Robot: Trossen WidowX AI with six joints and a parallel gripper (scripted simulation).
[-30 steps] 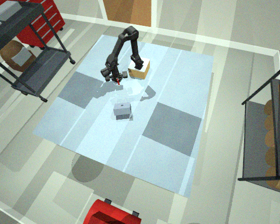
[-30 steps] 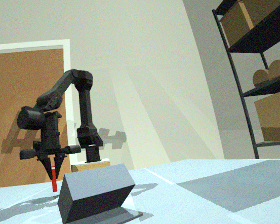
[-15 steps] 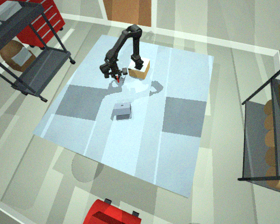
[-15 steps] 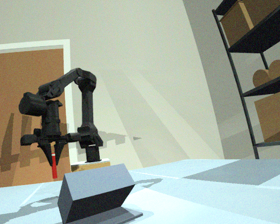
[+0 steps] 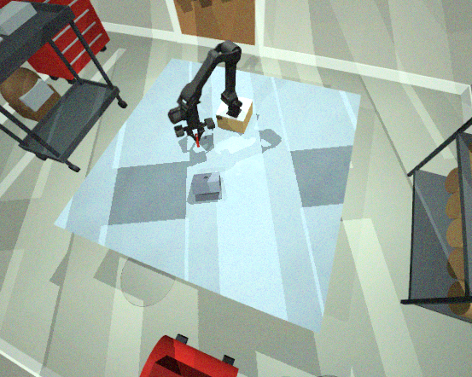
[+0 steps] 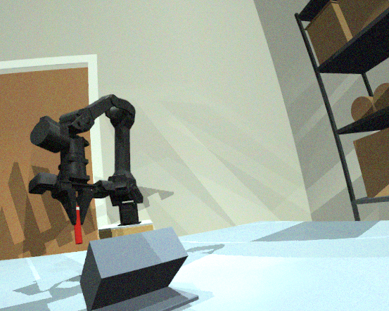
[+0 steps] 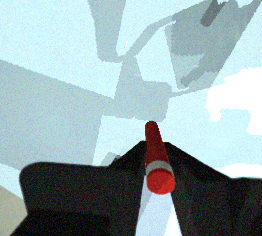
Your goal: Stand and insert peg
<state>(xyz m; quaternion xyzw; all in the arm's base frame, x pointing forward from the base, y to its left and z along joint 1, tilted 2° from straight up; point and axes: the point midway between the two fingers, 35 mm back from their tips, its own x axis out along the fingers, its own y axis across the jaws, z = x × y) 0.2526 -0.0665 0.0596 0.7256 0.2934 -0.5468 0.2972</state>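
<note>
Now: gripper tip 15 cm short of the grey sloped panel, 13 cm to the right of it and 8 cm above it. Also, from my gripper tip: red peg: 2 cm above.
</note>
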